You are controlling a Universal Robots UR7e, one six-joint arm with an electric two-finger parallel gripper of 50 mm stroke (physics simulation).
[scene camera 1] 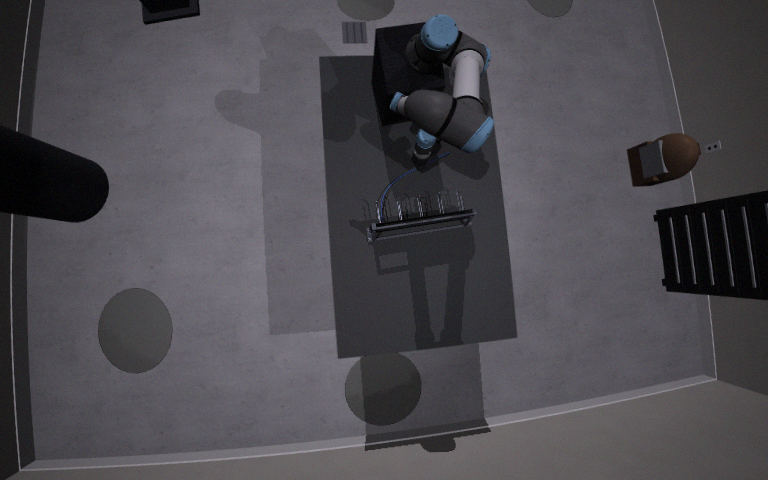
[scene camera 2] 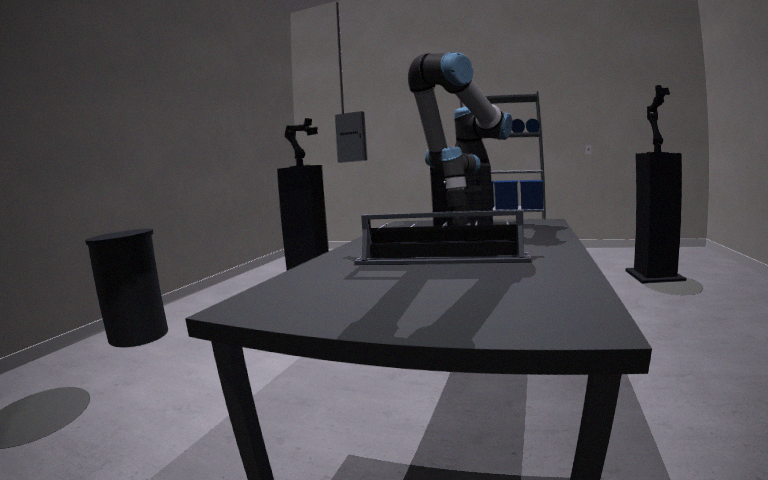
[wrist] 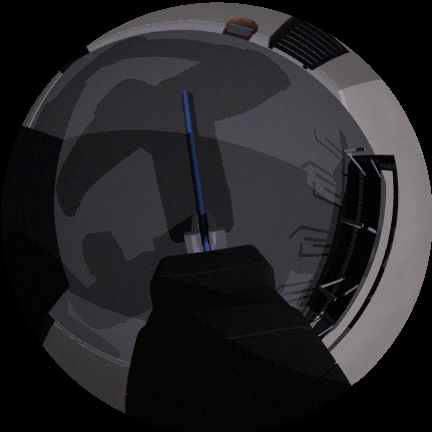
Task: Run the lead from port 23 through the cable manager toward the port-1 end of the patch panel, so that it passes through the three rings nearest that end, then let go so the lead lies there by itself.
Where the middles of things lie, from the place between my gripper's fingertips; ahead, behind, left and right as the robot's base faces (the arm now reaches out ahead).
The patch panel (scene camera 2: 490, 246) lies 280 mm ahead of my hand, 70 mm to the right of it and 30 mm above it.
